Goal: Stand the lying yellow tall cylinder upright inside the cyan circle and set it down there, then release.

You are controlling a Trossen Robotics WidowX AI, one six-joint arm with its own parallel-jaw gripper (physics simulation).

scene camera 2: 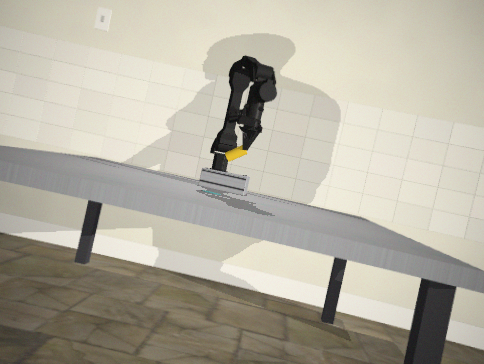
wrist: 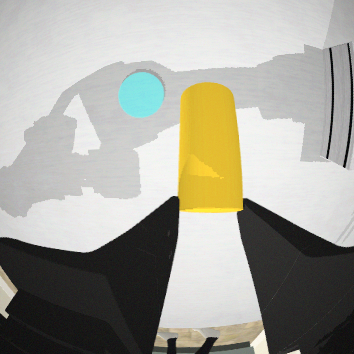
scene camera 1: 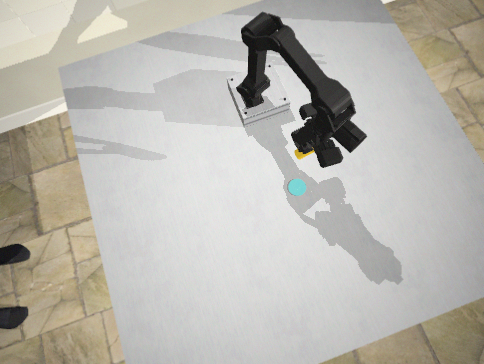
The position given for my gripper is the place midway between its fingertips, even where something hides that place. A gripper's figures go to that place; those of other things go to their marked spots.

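Cyan circle [wrist: 140, 94]: 240 mm from the lens. The marked spots on the circle and on the yellow tall cylinder [wrist: 209, 164] are 180 mm apart. My gripper [wrist: 208, 204]: 100 mm from the lens. The cylinder: 80 mm from the lens.
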